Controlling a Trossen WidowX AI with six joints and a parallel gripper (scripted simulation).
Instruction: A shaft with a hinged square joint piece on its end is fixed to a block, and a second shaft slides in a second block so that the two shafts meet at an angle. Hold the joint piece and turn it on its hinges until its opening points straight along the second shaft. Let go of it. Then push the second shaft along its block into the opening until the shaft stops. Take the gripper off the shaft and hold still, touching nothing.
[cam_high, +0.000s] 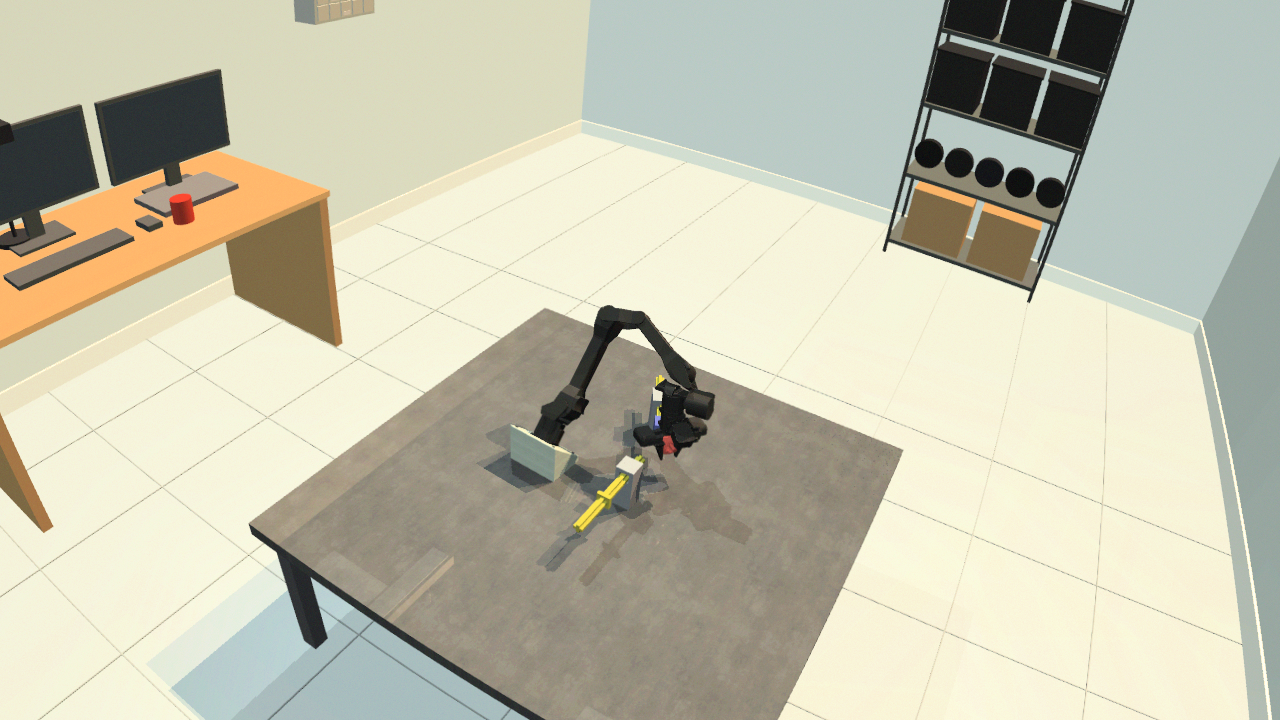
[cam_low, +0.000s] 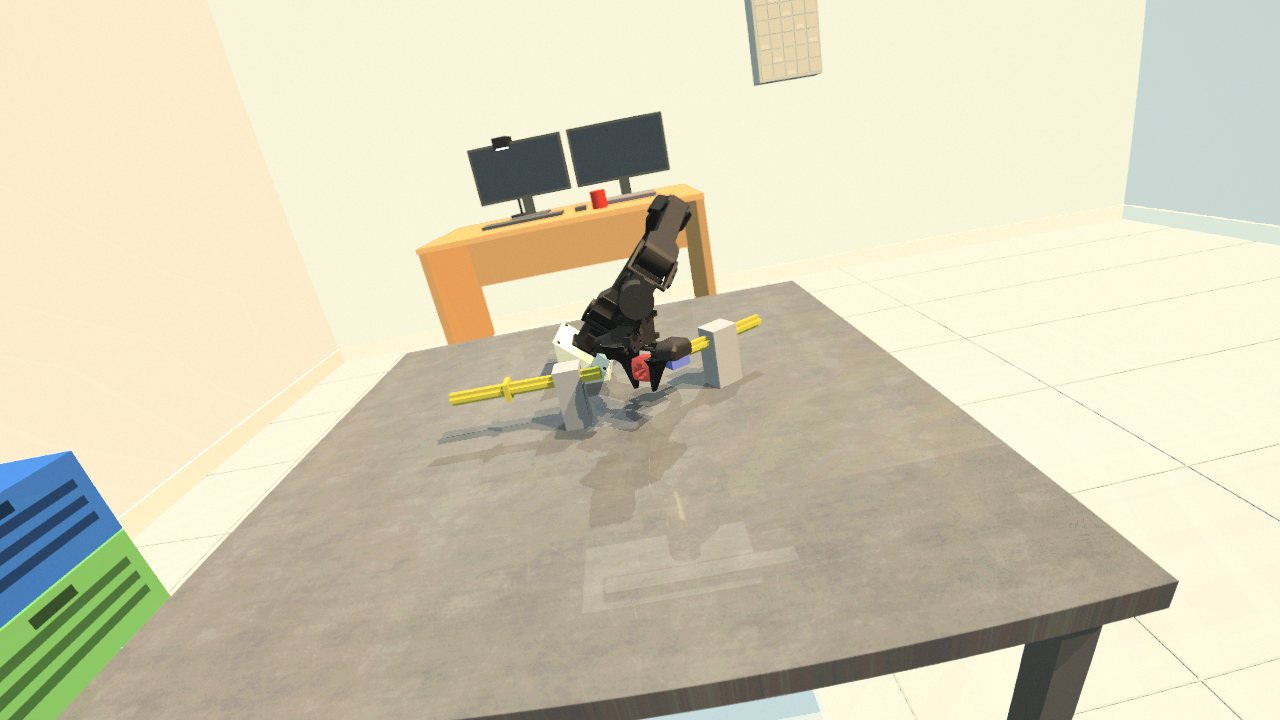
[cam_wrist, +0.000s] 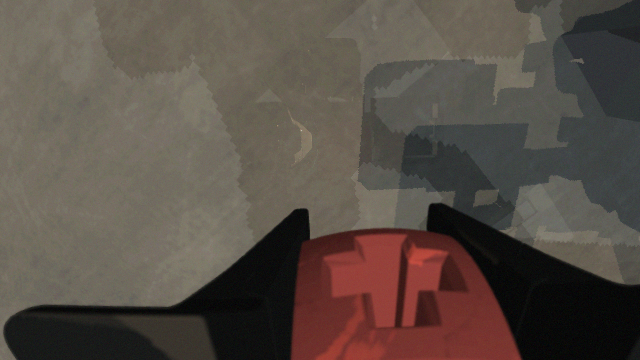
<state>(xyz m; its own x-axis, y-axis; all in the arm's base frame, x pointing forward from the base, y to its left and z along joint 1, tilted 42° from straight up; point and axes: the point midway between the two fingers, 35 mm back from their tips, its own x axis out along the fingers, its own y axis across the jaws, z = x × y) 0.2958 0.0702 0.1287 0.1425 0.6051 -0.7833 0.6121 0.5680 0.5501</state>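
Now: the red square joint piece 20 mm behind my gripper tip, 10 mm to the left of it and 40 mm above it.
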